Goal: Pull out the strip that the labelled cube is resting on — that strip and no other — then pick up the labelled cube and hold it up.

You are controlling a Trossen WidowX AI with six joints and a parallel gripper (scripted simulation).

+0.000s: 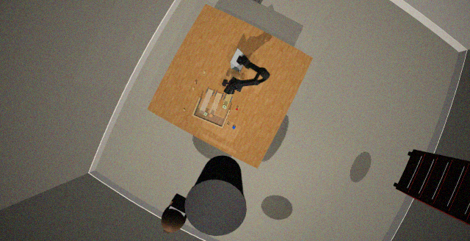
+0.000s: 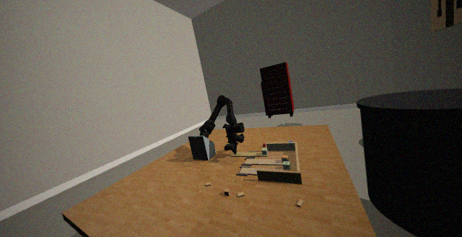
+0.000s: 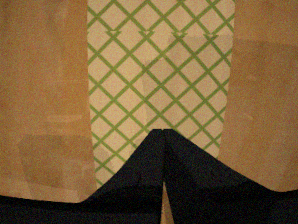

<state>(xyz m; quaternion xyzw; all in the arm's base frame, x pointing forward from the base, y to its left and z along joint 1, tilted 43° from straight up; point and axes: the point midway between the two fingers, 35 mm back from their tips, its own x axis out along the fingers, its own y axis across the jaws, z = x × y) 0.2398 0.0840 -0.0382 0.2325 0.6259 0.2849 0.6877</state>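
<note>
Right now my gripper tip is 10 cm short of the cross-hatched strip and 1 cm to the right of it.
</note>
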